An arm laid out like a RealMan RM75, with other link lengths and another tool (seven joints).
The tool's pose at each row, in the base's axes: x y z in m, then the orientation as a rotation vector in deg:
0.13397, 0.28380, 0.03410, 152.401, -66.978, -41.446
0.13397, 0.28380, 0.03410, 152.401, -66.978, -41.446
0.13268, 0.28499, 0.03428, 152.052, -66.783, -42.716
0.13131, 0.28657, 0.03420, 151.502, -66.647, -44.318
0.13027, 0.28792, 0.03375, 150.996, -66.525, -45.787
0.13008, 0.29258, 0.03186, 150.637, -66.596, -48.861
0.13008, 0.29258, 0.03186, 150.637, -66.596, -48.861
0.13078, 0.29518, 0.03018, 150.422, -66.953, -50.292
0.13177, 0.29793, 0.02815, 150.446, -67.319, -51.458
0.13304, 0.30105, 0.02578, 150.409, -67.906, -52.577
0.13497, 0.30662, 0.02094, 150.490, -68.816, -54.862
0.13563, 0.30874, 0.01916, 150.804, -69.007, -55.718
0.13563, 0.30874, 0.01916, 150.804, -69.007, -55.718
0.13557, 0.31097, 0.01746, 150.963, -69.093, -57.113
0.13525, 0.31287, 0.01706, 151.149, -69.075, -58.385
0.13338, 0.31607, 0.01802, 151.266, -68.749, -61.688
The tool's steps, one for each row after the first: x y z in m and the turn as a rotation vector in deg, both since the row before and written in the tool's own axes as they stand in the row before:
0.00000, 0.00000, 0.00000, 0.000, 0.000, 0.000
-0.00168, 0.00009, 0.00054, -0.441, -0.769, -0.070
-0.00190, -0.00022, 0.00085, -0.577, -0.980, 0.014
-0.00139, -0.00041, 0.00101, -0.517, -0.905, 0.012
-0.00270, -0.00373, 0.00204, -0.329, -2.072, -0.164
0.00000, 0.00000, 0.00000, 0.000, 0.000, 0.000
-0.00075, -0.00282, 0.00125, -0.007, -1.023, 0.096
-0.00052, -0.00323, 0.00140, 0.195, -0.874, 0.011
-0.00046, -0.00377, 0.00159, 0.272, -0.874, 0.147
-0.00068, -0.00671, 0.00356, 0.544, -1.747, 0.077
-0.00029, -0.00247, 0.00138, 0.344, -0.660, -0.189
0.00000, 0.00000, 0.00000, 0.000, 0.000, 0.000
-0.00073, -0.00204, 0.00177, 0.183, -0.990, -0.224
-0.00127, -0.00123, 0.00086, 0.154, -0.890, -0.270
-0.00363, -0.00069, 0.00101, 0.015, -2.219, -0.637

